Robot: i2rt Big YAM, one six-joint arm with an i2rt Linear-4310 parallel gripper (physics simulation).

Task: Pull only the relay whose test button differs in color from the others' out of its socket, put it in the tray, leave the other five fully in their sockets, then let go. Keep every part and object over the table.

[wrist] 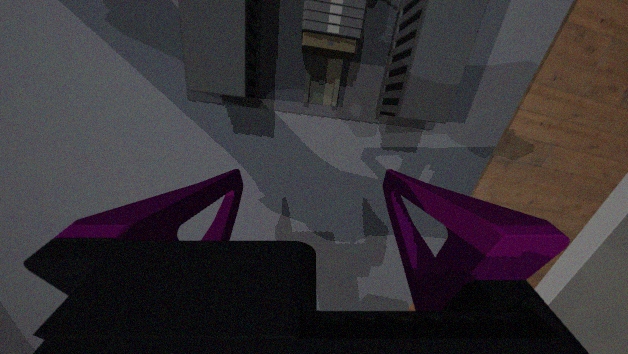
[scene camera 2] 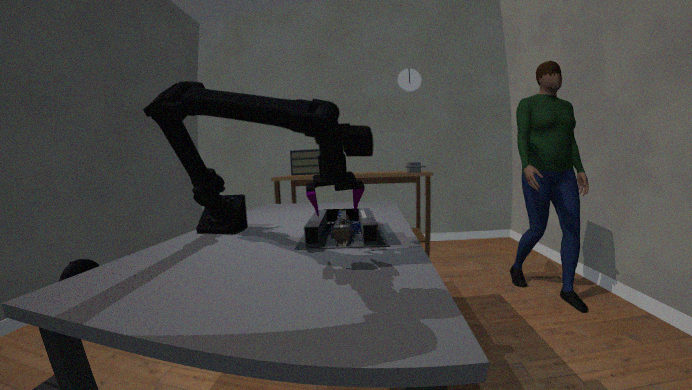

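Seen in the pictures: gripper, fingertip midpoint: (wrist: 313,177) (scene camera 2: 336,213); arm's base, link origin: (scene camera 2: 219,210).
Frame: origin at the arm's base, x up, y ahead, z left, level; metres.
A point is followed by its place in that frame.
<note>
My gripper (scene camera 2: 336,212) {y 0.490, x 0.027, z -0.263 m} (wrist: 313,177) {y 0.490, x 0.027, z -0.263 m} is open and empty, its two purple fingers wide apart, pointing down at the relay panel. In the scene view the fingertips are just above or beside the tops of the panel's grey ducts; the exact gap is hard to tell. The panel's near end shows in the wrist view, with a terminal block (wrist: 332,22) {y 0.491, x -0.033, z -0.158 m} on the rail between a left duct (wrist: 216,55) {y 0.413, x -0.017, z -0.198 m} and a right slotted duct (wrist: 440,60) {y 0.576, x -0.017, z -0.172 m}. The relays and their test buttons do not show in the wrist view, and are too small and dark to tell apart in the scene view. I cannot make out the tray.
The panel stands near the right edge of the grey table (scene camera 2: 240,290) {y 0.318, x -0.080, z -0.507 m}. The arm's base (scene camera 2: 222,215) {y 0.030, x -0.013, z -0.036 m} is at the table's left. Wooden floor (wrist: 565,95) shows past the table edge. A person (scene camera 2: 547,135) is on the floor at the right. A wooden bench (scene camera 2: 390,176) stands behind.
</note>
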